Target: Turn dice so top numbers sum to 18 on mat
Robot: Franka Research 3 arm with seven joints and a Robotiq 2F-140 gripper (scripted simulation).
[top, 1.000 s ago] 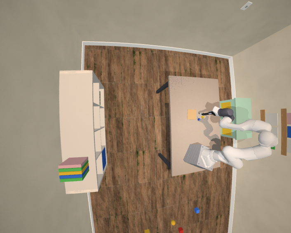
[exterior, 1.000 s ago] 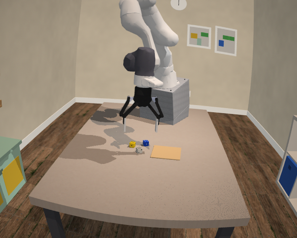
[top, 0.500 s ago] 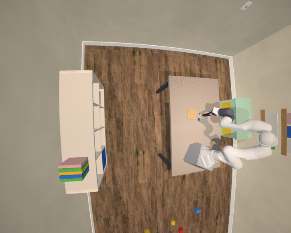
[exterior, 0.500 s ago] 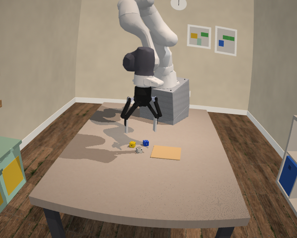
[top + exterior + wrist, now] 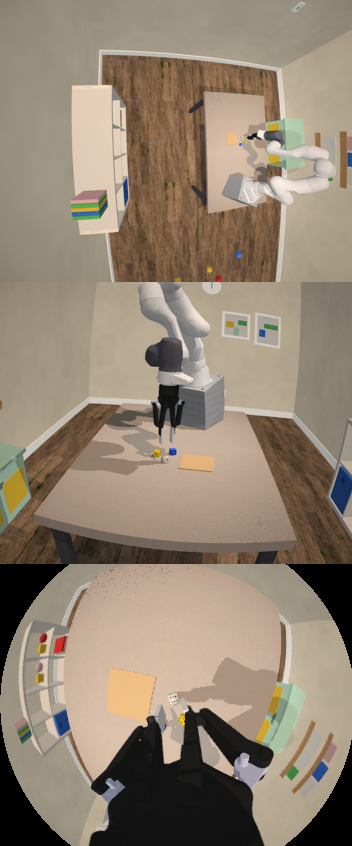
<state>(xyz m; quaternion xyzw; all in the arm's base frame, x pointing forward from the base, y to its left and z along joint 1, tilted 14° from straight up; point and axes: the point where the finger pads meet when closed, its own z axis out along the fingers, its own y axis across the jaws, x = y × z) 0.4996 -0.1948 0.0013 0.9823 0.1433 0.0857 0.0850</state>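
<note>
Now: the white die 11 cm below my hand. Also, from my hand: blue die: 11 cm below, 8 cm behind, 4 cm to the left; then yellow die: 11 cm below, 6 cm behind, 3 cm to the right; then mat: 13 cm to the left, 12 cm below, 1 cm ahead.
</note>
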